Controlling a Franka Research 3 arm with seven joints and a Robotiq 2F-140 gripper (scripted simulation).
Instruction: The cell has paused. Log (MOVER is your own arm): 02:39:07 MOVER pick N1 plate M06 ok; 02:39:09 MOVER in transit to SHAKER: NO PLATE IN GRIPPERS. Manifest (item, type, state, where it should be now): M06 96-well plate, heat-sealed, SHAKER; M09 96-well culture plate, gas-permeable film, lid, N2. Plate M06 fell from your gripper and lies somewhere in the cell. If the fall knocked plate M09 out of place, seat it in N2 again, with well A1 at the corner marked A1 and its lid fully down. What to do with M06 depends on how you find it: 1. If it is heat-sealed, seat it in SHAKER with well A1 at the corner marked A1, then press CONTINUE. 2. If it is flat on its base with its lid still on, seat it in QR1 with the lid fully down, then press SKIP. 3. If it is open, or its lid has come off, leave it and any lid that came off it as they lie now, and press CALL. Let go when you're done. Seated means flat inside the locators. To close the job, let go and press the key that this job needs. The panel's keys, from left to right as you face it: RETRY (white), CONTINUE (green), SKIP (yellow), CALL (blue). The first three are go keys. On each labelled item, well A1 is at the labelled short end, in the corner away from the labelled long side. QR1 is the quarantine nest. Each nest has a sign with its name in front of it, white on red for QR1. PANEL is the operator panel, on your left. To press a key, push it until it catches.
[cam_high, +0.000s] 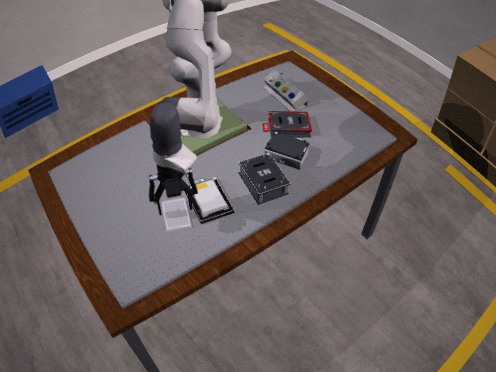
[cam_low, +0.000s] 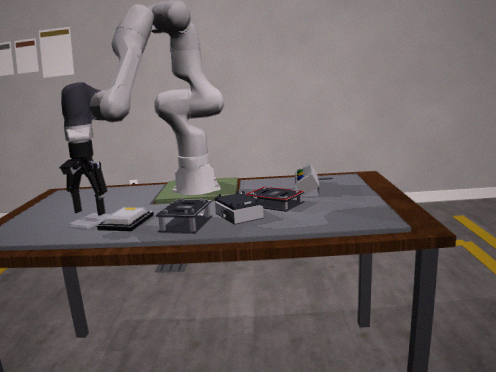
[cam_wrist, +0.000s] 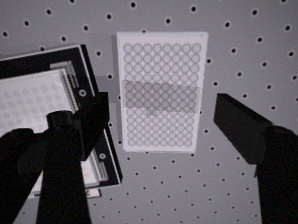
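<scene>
Right now the heat-sealed plate is 50 mm below my hand. From my hand the other things lie so: blue call key: 710 mm to the left, 220 mm behind, 10 mm above; yellow skip key: 710 mm to the left, 270 mm behind, 10 mm above; dark nest N1: 330 mm to the left, 60 mm ahead.
</scene>
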